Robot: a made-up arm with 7 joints.
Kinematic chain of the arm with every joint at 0, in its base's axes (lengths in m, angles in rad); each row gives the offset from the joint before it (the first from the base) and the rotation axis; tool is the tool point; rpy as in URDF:
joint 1: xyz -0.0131 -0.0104 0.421 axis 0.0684 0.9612 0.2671
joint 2: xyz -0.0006 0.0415 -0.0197 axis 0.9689 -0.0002 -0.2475
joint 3: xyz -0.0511 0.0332 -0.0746 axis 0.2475 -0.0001 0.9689
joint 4: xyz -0.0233 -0.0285 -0.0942 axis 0.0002 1 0
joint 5: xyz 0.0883 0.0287 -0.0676 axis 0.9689 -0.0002 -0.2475
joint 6: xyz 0.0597 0.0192 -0.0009 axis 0.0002 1 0
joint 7: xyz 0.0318 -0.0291 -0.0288 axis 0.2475 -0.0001 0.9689
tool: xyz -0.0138 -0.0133 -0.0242 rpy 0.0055 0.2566 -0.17
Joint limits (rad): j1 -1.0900..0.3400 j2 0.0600..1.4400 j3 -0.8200..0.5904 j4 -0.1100..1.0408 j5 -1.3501..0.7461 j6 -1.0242..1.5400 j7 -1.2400..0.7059
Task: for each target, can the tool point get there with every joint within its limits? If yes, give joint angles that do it. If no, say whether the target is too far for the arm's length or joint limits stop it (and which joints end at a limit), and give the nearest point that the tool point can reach.
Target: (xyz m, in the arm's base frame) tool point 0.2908 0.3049 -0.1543
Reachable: no: too far | nearest point 0.1737 0.1933 0.0718 | short by 0.278 m
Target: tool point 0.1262 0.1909 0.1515
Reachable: yes | joints -0.2626 0.6852 -0.1274 0.3680 -0.6947 0.0154 -0.1453
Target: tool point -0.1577 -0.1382 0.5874
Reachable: no: joint limits stop it (at a limit: joint 1, joint 2, joint 3, joint 4, joint 5, joint 7) | nearest point -0.1046 -0.0475 0.2187 | short by 0.383 m
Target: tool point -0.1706 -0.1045 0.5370
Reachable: no: joint limits stop it (at a limit: joint 1, joint 2, joint 3, joint 4, joint 5, joint 7) | nearest point -0.1055 -0.0412 0.2199 | short by 0.330 m
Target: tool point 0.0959 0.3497 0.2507
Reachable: yes | joints -0.2460 1.0750 0.1840 0.7433 -0.4959 -0.3086 -0.4169
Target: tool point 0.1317 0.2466 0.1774
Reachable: yes | joints -0.5747 0.6116 0.4407 0.7109 0.2336 0.8517 -0.7258
